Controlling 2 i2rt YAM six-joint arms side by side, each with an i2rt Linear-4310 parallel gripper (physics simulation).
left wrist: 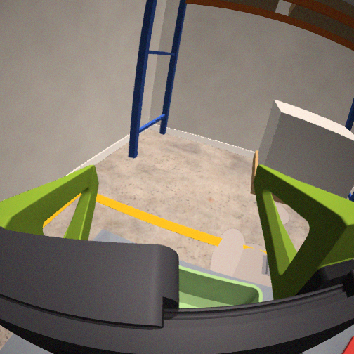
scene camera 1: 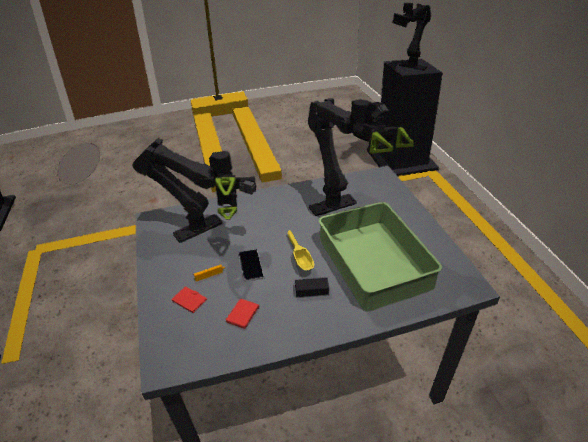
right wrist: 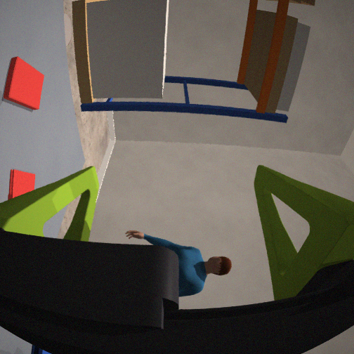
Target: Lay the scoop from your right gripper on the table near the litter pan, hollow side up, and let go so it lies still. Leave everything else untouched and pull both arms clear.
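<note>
The yellow scoop lies on the table just left of the green litter pan in scene camera 1, apart from it. Its hollow side faces up and its handle points toward the back. The scoop does not show in either wrist view. My right gripper is open and empty, raised above the table near its own base, away from the scoop. My left gripper is open and empty, high behind the pan.
A black block lies in front of the scoop. A black phone-like slab and an orange stick lie to its left. Two flat red squares, one at the left and one nearer the middle, lie toward the front.
</note>
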